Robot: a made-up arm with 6 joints.
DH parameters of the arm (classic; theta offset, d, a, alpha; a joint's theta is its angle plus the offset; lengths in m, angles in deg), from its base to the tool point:
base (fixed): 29.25 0 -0.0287 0
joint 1: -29.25 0.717 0.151 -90
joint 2: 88.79 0 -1.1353 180
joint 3: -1.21 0.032 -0.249 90
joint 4: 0 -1.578 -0.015 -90
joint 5: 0 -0.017 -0.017 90
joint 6: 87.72 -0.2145 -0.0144 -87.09
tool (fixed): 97.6 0.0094 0 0
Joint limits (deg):
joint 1: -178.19..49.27
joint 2: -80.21..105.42
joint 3: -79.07..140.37
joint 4: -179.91..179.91
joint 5: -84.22..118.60
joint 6: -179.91..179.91
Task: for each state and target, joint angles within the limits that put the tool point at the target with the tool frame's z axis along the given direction. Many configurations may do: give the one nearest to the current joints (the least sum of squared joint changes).
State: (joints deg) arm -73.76 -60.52 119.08 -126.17 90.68 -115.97
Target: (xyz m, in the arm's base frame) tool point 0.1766 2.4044 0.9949 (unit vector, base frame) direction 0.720 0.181 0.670
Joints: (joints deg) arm -99.63 -63.86 119.88 -131.64 90.02 -102.49
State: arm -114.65 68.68 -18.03 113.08 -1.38 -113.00
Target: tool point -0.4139 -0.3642 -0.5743 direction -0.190 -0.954 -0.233
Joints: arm -129.21 72.51 -50.36 140.02 -30.66 -114.18
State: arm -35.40 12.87 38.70 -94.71 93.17 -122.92
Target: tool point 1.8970 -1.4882 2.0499 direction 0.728 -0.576 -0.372
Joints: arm -31.43 44.27 52.64 -81.49 95.82 -146.80
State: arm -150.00 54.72 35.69 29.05 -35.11 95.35
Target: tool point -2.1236 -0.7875 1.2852 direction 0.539 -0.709 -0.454
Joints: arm -157.66 23.13 3.00 31.24 -46.95 94.17
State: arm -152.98 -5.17 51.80 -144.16 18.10 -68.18
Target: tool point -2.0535 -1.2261 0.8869 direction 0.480 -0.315 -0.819
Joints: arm -148.47 32.59 -3.79 -160.17 -30.95 -47.40
